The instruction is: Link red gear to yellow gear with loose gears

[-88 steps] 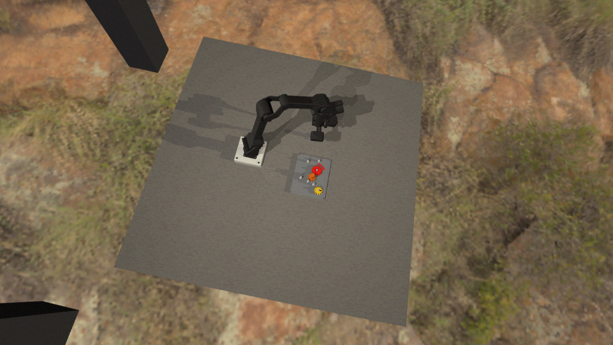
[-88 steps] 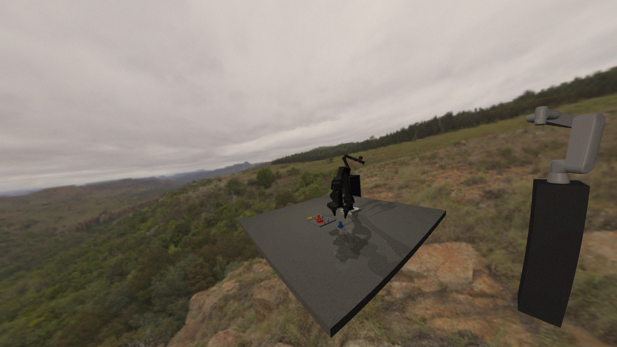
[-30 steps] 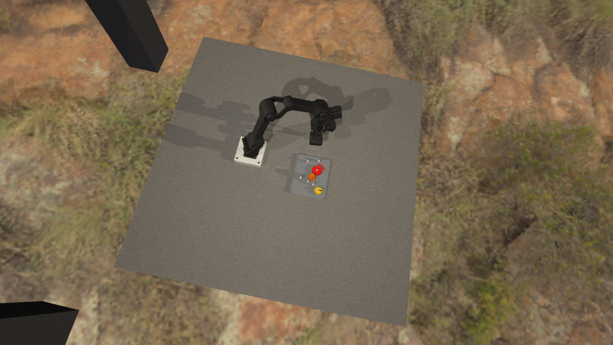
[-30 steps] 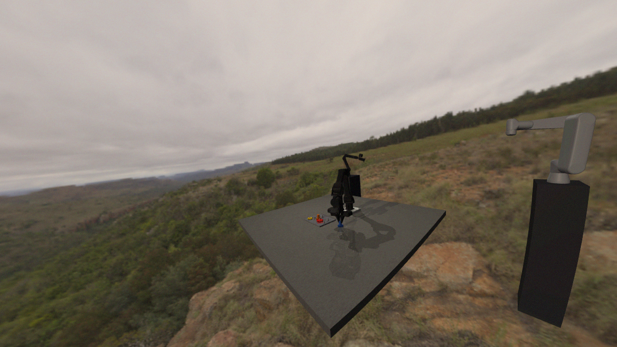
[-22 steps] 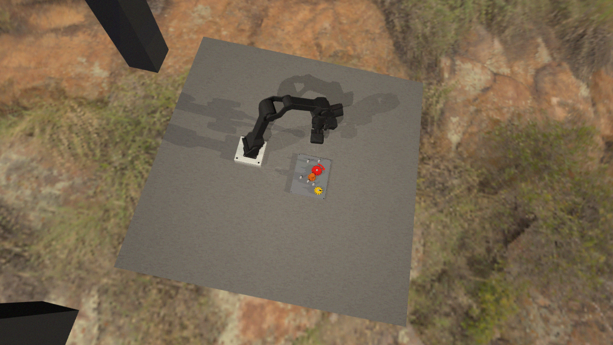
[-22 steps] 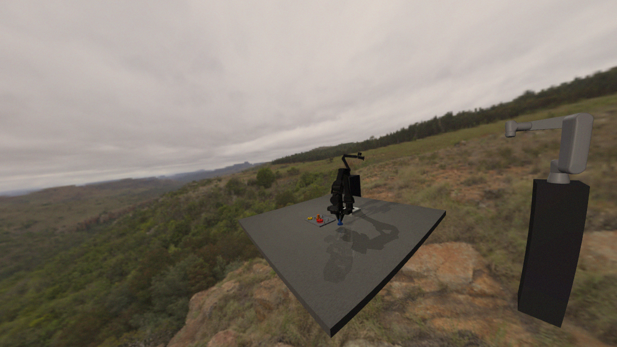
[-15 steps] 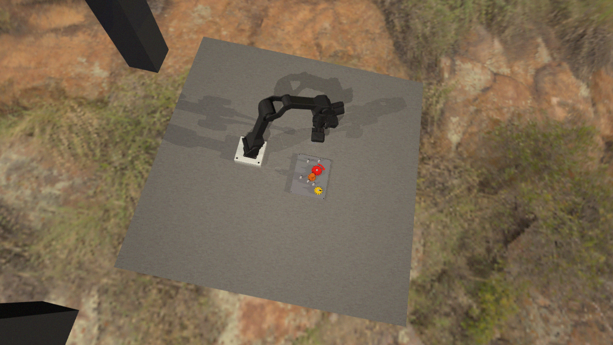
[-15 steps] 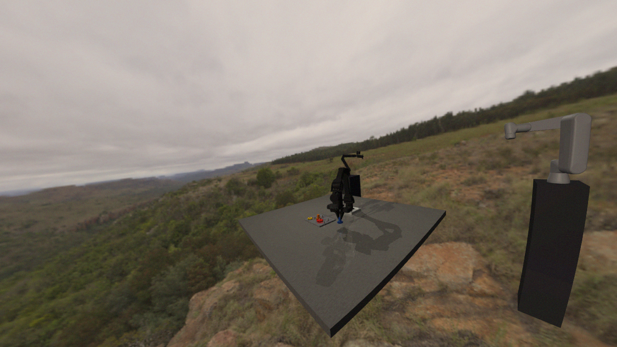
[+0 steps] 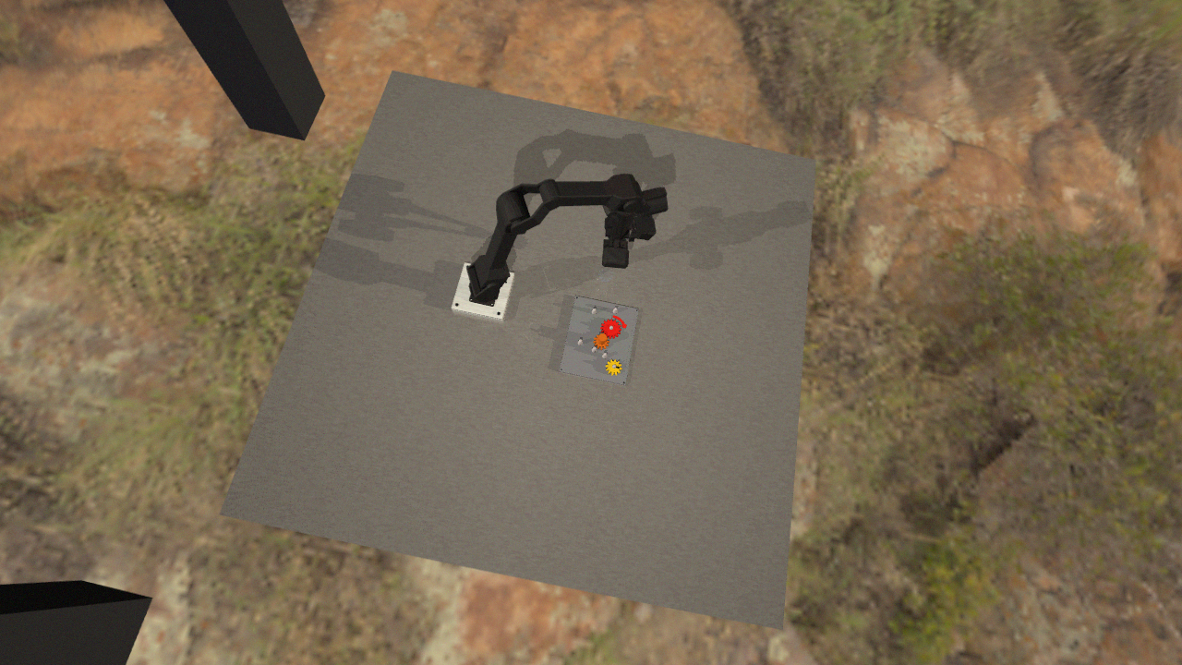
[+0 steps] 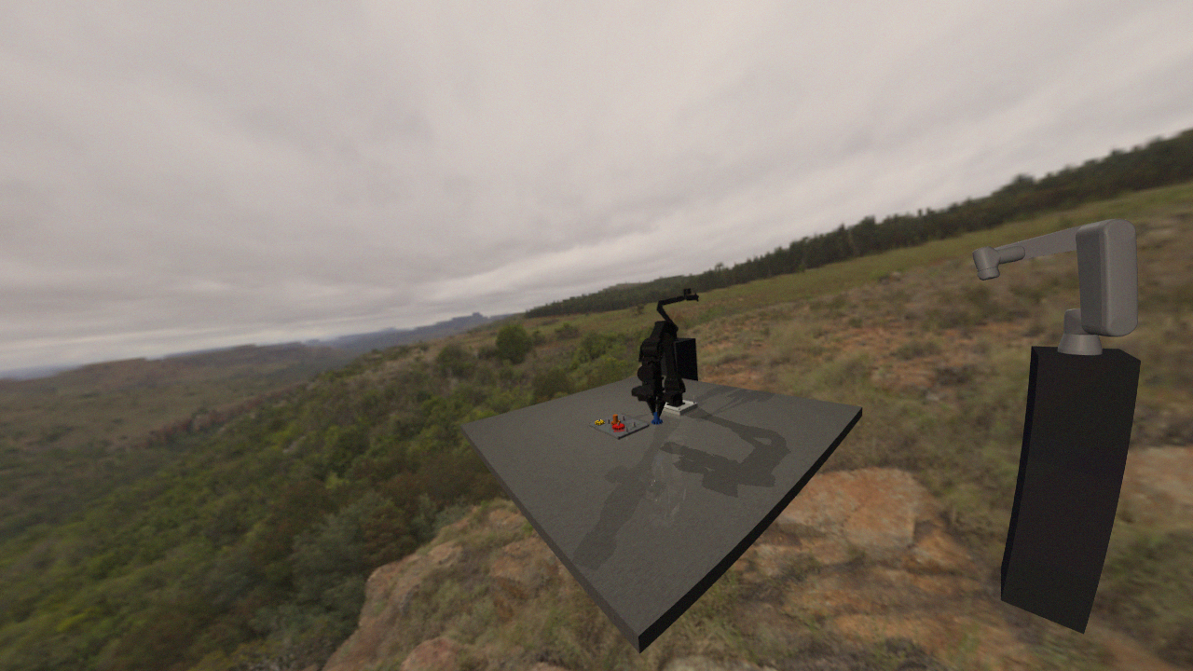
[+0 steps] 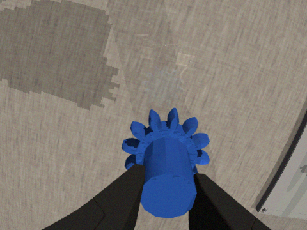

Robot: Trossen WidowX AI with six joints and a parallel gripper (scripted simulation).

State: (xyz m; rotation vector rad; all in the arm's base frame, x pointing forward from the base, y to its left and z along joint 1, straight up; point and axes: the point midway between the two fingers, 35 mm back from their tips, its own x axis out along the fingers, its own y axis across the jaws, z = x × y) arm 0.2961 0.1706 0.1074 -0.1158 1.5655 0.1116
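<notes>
The orange gear lies 23 cm to the right of my gripper tip, 7 cm below it and 2 cm ahead of it. From my gripper tip the other things lie so: blue gear 1 cm below; then red arrow 16 cm to the right, 9 cm below, 6 cm ahead; then red gear 19 cm to the right, 8 cm below, 4 cm ahead.
</notes>
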